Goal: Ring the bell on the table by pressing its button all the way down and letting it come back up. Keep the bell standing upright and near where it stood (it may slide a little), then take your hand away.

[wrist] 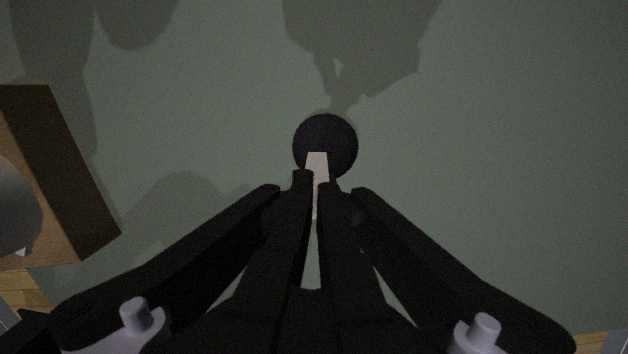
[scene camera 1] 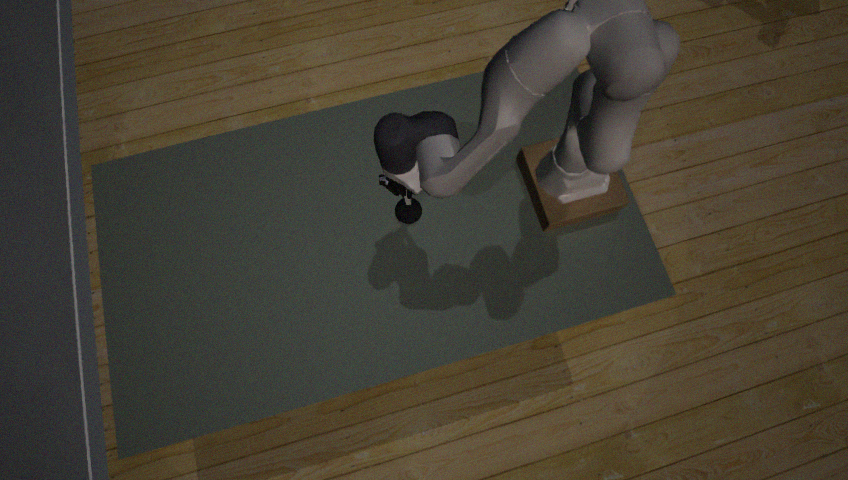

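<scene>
The bell (scene camera 1: 408, 214) (wrist: 327, 131) is a round, dark, dome-like thing. It stands upright on the grey-green table surface (scene camera 1: 238, 249) (wrist: 500, 125). My gripper (scene camera 1: 407, 200) (wrist: 316, 167) is shut with nothing between its fingers. In the wrist view its pale fingertips overlap the lower edge of the bell, and in the scene view they show at the bell's upper edge. Whether they touch it cannot be told. The bell's button cannot be made out against its dark top.
The robot's base stands on a brown wooden block (scene camera 1: 586, 211) (wrist: 65, 170), to the right of the bell in the scene view. The arm reaches over the surface from there. Its shadow falls beside the bell. A plank floor (scene camera 1: 743, 249) surrounds the surface, and a grey wall (scene camera 1: 29, 237) runs along the left.
</scene>
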